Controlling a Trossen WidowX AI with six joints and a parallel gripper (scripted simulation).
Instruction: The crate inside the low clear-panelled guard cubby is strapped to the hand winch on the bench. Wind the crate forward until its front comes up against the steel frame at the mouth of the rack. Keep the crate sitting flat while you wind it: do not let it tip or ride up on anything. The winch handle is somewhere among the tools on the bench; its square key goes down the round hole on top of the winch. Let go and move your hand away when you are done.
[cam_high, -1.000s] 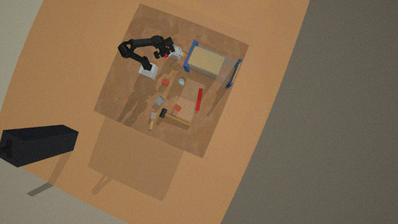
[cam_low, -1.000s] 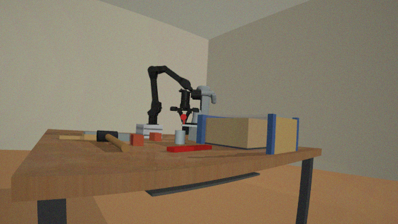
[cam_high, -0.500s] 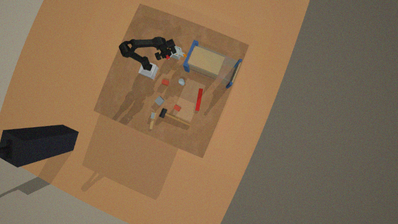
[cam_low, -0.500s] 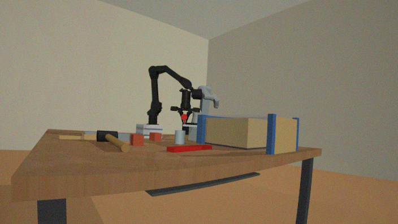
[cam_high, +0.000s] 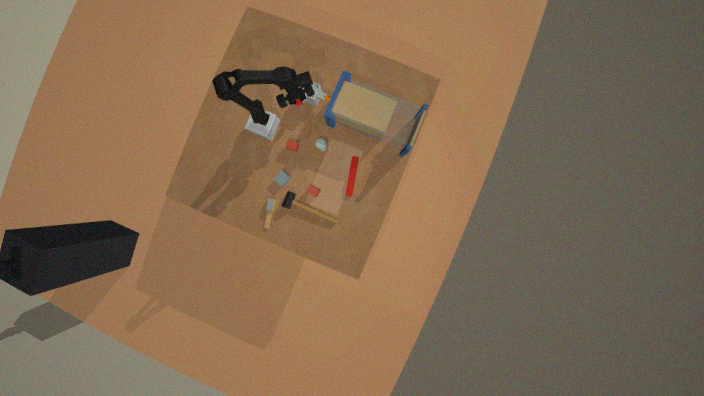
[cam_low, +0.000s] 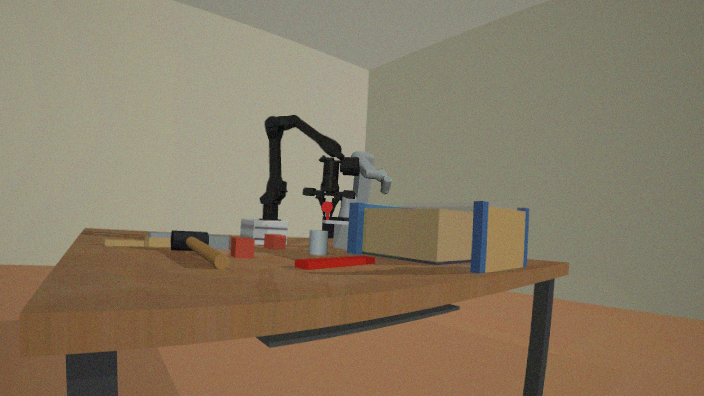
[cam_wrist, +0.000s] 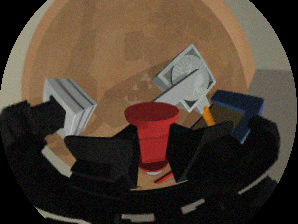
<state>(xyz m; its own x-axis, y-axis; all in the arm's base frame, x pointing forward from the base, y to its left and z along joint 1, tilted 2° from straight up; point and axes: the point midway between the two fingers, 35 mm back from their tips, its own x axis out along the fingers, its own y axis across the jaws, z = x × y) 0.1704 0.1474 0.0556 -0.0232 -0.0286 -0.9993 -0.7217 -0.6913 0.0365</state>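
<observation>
The grey hand winch is 9 cm to the left of my gripper tip and 8 cm below it. The rest, counted from my gripper tip: red knob (2 cm above); then winch handle (4 cm to the left, 1 cm below, 1 cm ahead); then clear-panelled cubby (42 cm ahead, 9 cm to the left).
</observation>
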